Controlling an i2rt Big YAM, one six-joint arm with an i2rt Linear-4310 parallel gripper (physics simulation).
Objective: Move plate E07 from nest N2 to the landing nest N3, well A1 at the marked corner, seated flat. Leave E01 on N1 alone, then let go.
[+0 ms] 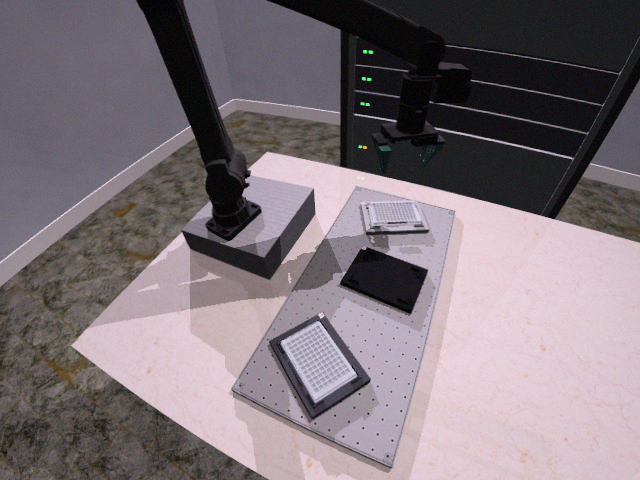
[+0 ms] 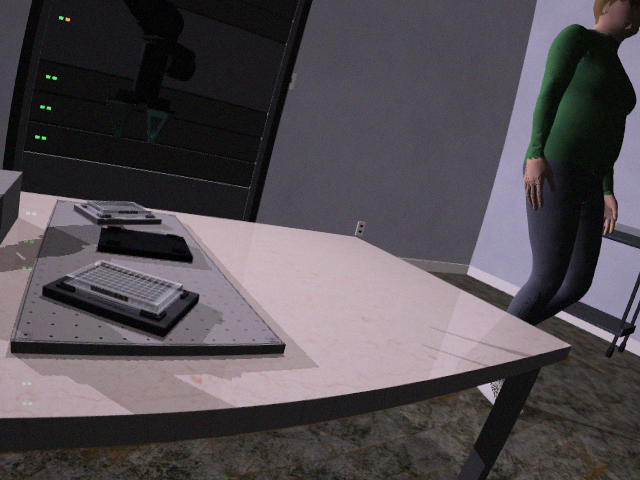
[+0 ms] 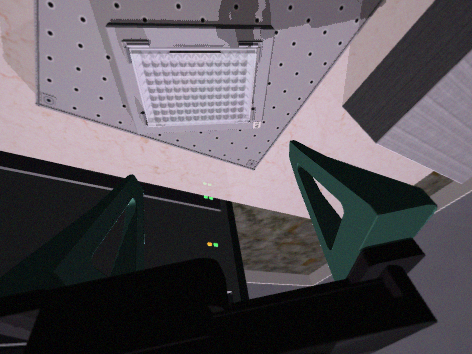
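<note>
A clear 96-well plate [image 1: 395,212] [image 2: 117,208] [image 3: 197,87] sits on the far light-grey nest [image 1: 398,228] [image 2: 129,221] [image 3: 192,34]. The middle black nest [image 1: 385,279] [image 2: 144,245] is empty, with a small white tag at one corner. Another clear plate [image 1: 317,361] [image 2: 126,286] sits on the near dark-grey nest [image 1: 296,381] [image 2: 103,309]. I cannot read plate or nest names, so which plate is E07 cannot be told. My gripper [image 1: 404,168] [image 2: 135,139] [image 3: 213,164] is open and empty, well above the board's far end, touching nothing.
The nests stand on a perforated board [image 1: 392,346] [image 2: 206,310] [image 3: 70,60]. The arm's grey base block [image 1: 289,206] [image 3: 425,100] stands beside it. A dark rack [image 1: 347,103] is behind the table. A person in green [image 2: 584,103] stands beyond the table, near a cart.
</note>
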